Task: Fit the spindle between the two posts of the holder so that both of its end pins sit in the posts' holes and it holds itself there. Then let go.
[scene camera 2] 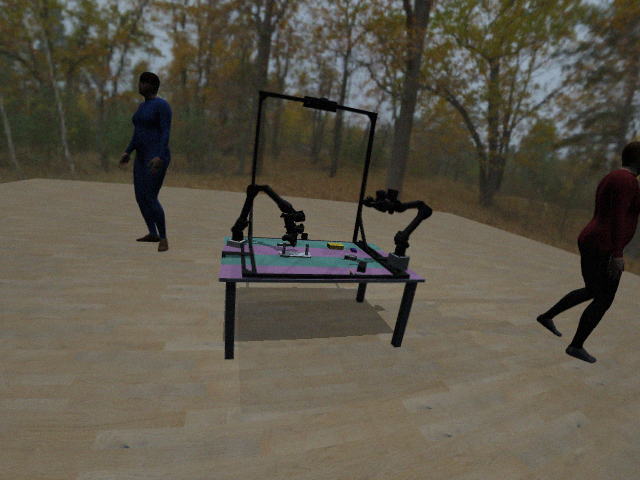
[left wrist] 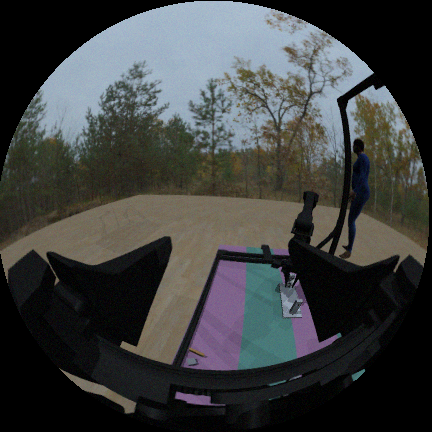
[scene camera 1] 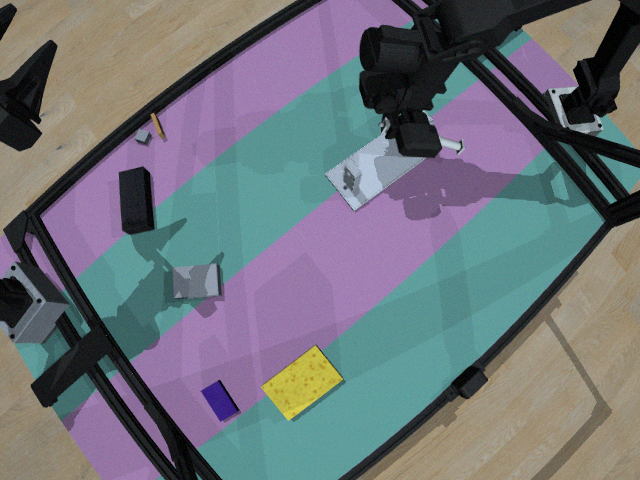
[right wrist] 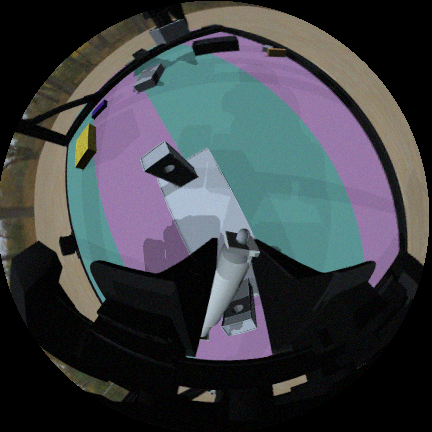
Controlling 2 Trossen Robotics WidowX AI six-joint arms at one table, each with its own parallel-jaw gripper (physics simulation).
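Seen in the pictures: left gripper, fingertip midpoint: (scene camera 2: 364, 202) (left wrist: 232, 244) (scene camera 1: 33, 23); right gripper, fingertip midpoint: (scene camera 2: 294, 246) (left wrist: 288, 286) (scene camera 1: 386, 131) (right wrist: 234, 244); left arm's base at its link origin: (scene camera 2: 399, 254) (scene camera 1: 12, 301); right arm's base at its link origin: (scene camera 2: 237, 239) (scene camera 1: 576, 108) (right wrist: 228, 391).
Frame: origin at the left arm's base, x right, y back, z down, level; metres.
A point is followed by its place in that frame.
Note:
The holder (scene camera 1: 372, 170) {x 0.303, y -0.580, z 0.088 m} (scene camera 2: 295, 254) {x 0.298, y -0.611, z 0.088 m} (left wrist: 291, 309) (right wrist: 200, 200) {x 0.295, y -0.571, z 0.088 m} is a pale plate with two upright posts, each with a hole showing in the right wrist view. The light grey spindle (scene camera 1: 451, 143) {x 0.381, y -0.691, z 0.039 m} (right wrist: 227, 285) {x 0.304, y -0.645, z 0.010 m} has a pin and a square flange at its upper end in that view. My right gripper (right wrist: 234, 244) {x 0.286, y -0.627, z 0.027 m} is shut on the spindle and holds it above the plate, crosswise to the line between the posts. Neither pin is in a hole. In scene camera 1 the right arm hides the spindle's middle and the far post. My left gripper (left wrist: 232, 244) {x 0.001, y -0.350, z -0.326 m} is open and empty, high and away from the holder.
In scene camera 1 a black block (scene camera 1: 136, 200) {x 0.029, y -0.273, z 0.062 m}, a grey block (scene camera 1: 196, 281) {x 0.207, y -0.245, z 0.071 m}, a small grey cube (scene camera 1: 142, 136) {x -0.065, y -0.364, z 0.081 m} and an orange piece (scene camera 1: 157, 125) {x -0.051, y -0.397, z 0.072 m} lie left. A purple block (scene camera 1: 219, 400) {x 0.362, y -0.121, z 0.081 m} and yellow sponge (scene camera 1: 302, 382) {x 0.441, y -0.237, z 0.066 m} lie lower down. Black frame bars (scene camera 1: 206, 67) {x -0.070, y -0.543, z 0.076 m} edge the table.

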